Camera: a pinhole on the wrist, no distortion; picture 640 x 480 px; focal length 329.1 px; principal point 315.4 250.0 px. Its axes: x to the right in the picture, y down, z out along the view. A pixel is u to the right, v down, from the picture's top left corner.
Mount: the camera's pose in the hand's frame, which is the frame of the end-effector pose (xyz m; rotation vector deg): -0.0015 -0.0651 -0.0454 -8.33 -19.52 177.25
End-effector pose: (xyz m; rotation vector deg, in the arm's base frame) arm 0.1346 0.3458 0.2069 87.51 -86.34 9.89
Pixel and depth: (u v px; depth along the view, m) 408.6 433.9 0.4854
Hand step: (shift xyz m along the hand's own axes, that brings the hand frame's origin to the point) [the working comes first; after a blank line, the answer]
In the camera's frame: 0.1375 0.2712 0.4854

-0.1889 -0.4296 0.3547
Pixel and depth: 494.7 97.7 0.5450
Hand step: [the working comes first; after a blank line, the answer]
In the camera's frame: 0.2969 -0.2522 0.5450

-0.3452 0.0740 0.5126
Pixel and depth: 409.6 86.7 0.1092
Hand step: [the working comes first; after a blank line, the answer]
In the camera's frame: 0.0313 -0.0542 0.1092

-0.0422 -0.0347 0.0697
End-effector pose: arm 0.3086 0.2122 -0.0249 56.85 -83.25 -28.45
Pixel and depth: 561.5 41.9 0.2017
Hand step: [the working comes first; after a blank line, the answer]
In the camera's frame: 0.1508 -0.1275 0.2017

-0.1689 0.0212 0.1649
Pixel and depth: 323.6 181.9 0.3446
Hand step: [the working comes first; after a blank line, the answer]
In the camera's frame: 0.0086 -0.0713 0.3446

-0.0418 -0.0696 0.3043
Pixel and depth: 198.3 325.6 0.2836
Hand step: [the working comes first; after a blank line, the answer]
In the camera's frame: -0.1009 0.0651 0.2836

0.0708 -0.1935 0.2250
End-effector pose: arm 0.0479 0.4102 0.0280 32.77 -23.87 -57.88
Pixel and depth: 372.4 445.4 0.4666
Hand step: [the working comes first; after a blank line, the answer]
In the camera's frame: 0.0808 0.2770 0.4666

-0.1308 -0.4333 0.3403
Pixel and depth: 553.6 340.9 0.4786
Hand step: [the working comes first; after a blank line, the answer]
In the camera's frame: 0.3464 0.1322 0.4786

-0.3940 -0.2850 0.3597
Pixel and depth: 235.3 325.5 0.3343
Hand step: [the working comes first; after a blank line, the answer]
In the camera's frame: -0.0814 0.0767 0.3343

0.0464 -0.2150 0.2700
